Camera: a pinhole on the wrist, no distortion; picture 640 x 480 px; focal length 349.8 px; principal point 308.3 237.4 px. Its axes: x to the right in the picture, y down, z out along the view. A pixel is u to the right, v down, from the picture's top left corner.
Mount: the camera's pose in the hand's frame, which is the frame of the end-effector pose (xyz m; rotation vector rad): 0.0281 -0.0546 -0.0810 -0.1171 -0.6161 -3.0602
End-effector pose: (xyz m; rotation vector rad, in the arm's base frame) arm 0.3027 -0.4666 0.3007 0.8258 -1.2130 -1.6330
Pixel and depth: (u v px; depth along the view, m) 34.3 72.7 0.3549
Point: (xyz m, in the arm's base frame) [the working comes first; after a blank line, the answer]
In the camera's frame: -0.2780 -0.1671 0.3549

0.1086 -0.7383 0.5760
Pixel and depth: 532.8 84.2 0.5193
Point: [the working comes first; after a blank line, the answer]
In the camera's frame: 0.3333 -0.2274 0.5193

0.2012 -0.1300 0.7368
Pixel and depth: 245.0 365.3 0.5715
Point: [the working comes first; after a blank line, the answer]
In the camera's frame: -0.1034 0.2090 0.5715

-0.2295 -0.4509 0.4279
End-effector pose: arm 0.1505 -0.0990 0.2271 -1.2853 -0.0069 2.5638
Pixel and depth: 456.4 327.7 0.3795
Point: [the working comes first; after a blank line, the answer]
In the camera's frame: 0.1607 0.0980 0.3795

-0.0420 -0.0883 0.5000
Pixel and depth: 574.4 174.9 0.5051
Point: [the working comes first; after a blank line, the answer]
In the camera's frame: 0.3842 -0.0902 0.5051

-0.0171 -0.3482 0.6817
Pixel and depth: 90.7 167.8 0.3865
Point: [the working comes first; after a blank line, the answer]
In the camera's frame: -0.2404 -0.0769 0.3865

-0.2336 -0.1617 0.1135
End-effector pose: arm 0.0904 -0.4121 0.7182 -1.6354 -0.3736 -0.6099
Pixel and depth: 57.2 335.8 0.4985
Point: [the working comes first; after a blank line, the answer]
In the camera's frame: -0.3578 0.1402 0.4985

0.5084 -0.0601 0.9293
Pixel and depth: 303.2 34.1 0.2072
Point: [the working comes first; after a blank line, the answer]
In the camera's frame: -0.0030 -0.1204 0.2072

0.2124 -0.3764 0.6276
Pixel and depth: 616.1 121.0 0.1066
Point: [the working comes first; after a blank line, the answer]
In the camera's frame: 0.0938 -0.0355 0.1066

0.0555 -0.3988 0.6675
